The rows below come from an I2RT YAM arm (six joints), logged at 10 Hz.
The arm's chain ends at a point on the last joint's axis. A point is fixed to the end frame.
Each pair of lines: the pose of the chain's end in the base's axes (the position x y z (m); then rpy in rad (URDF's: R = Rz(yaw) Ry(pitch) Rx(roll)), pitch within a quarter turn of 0, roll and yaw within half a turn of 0), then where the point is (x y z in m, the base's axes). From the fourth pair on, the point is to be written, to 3 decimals.
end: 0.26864, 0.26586, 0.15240, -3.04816, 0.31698, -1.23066
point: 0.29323 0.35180 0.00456
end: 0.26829, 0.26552, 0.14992, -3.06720, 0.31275, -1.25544
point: 0.29214 0.34954 0.00086
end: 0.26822, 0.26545, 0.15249, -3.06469, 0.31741, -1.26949
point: 0.29345 0.34987 0.00388
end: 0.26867, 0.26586, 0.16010, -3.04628, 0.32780, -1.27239
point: 0.297 0.352 0.013
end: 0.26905, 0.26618, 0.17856, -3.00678, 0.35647, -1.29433
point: 0.304 0.357 0.036
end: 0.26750, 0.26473, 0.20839, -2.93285, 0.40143, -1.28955
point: 0.312 0.363 0.074
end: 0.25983, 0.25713, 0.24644, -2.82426, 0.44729, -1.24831
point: 0.315 0.365 0.123
